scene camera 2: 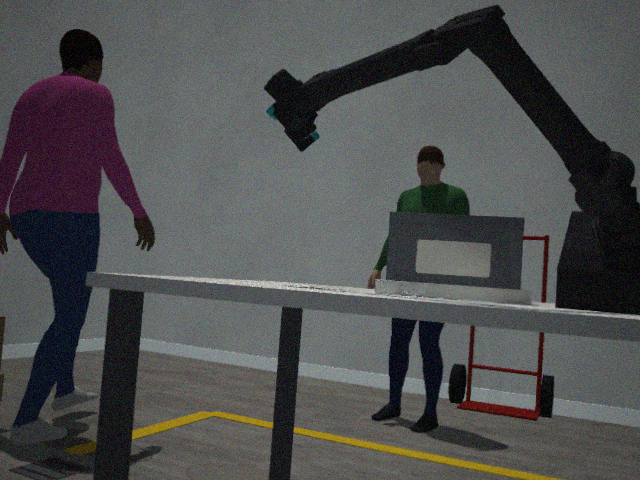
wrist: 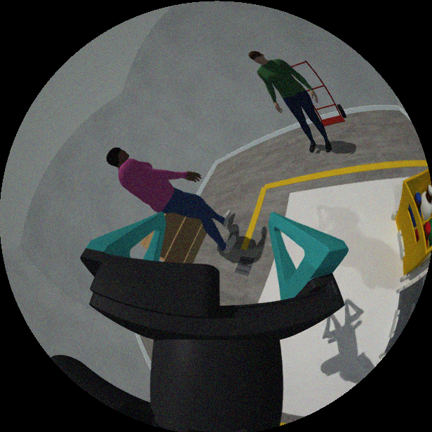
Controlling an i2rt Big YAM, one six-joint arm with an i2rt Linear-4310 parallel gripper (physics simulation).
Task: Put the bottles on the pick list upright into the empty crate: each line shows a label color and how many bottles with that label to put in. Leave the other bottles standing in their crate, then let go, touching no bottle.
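Seen in the pictures: gripper, fingertip midpoint: [scene camera 2: 288, 132]; arm's base, link origin: [scene camera 2: 620, 240].
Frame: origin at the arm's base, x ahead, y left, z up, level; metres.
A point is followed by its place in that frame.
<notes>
My gripper [scene camera 2: 291, 125] {x 0.795, y -0.208, z 0.271 m} [wrist: 216, 217] is open and empty, high above the table and away from the crates. In the wrist view, part of a yellow crate [wrist: 413, 256] shows at the right edge, with bottles in it: a blue top [wrist: 418, 198], a white top [wrist: 426, 206] and bits of red and green. Their label colors cannot be read. A dark grey crate-like thing [wrist: 413, 309] is partly cut off below it; its inside is hidden. In the scene view, a grey box side [scene camera 2: 402, 248] {x 0.420, y 0.015, z -0.039 m} with a blank pale panel stands on the table. No readable pick list shows.
The white table [scene camera 2: 206, 285] {x 0.729, y 0.275, z -0.143 m} [wrist: 320, 260] carries a low white base [scene camera 2: 454, 292] {x 0.307, y 0.016, z -0.123 m} under the grey box. A person in pink [scene camera 2: 62, 144] [wrist: 145, 185] is beyond the table's far end. A person in green [scene camera 2: 457, 198] [wrist: 284, 77] stands behind the table near a red hand truck [scene camera 2: 544, 268] [wrist: 332, 121].
</notes>
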